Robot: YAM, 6 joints.
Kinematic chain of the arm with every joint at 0, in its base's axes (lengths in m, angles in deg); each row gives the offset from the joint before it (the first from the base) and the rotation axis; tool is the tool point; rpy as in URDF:
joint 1: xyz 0 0 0.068 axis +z
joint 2: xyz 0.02 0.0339 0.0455 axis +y
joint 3: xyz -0.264 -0.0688 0 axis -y
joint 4: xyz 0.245 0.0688 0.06 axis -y
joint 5: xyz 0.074 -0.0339 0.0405 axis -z
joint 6: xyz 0.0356 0 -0.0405 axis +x
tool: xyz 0 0 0 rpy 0 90 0
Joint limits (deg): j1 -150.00..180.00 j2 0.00..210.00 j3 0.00..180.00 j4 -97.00..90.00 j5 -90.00..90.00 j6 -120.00..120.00
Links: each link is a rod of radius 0.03 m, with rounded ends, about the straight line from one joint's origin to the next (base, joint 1, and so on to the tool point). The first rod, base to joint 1, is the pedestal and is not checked.
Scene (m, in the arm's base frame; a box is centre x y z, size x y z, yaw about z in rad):
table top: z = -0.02
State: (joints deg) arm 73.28 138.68 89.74 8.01 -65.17 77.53
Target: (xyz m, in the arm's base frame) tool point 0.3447 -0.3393 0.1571
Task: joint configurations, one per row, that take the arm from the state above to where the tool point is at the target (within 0.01 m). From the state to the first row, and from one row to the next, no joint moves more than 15 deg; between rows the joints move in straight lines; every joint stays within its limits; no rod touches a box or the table.
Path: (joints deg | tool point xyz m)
1: 59.77 137.49 89.47 7.89 -64.88 77.53 | 0.2195 0.4406 0.0925
2: 46.26 136.31 89.20 7.78 -64.60 77.53 | 0.3160 0.3767 0.1006
3: 32.76 135.12 88.93 7.66 -64.31 77.53 | 0.3946 0.2921 0.1088
4: 19.25 133.94 88.66 7.55 -64.02 77.53 | 0.4512 0.1915 0.1169
5: 5.74 132.75 88.40 7.43 -63.74 77.53 | 0.4825 0.0806 0.1251
6: -7.77 131.57 88.13 7.32 -63.45 77.53 | 0.4868 -0.0343 0.1331
7: -21.28 130.38 87.86 7.20 -63.16 77.53 | 0.4641 -0.1467 0.1412
8: -34.79 129.19 87.59 7.08 -62.88 77.53 | 0.4157 -0.2503 0.1492
9: -48.29 128.01 87.32 6.97 -62.59 77.53 | 0.3447 -0.3393 0.1571

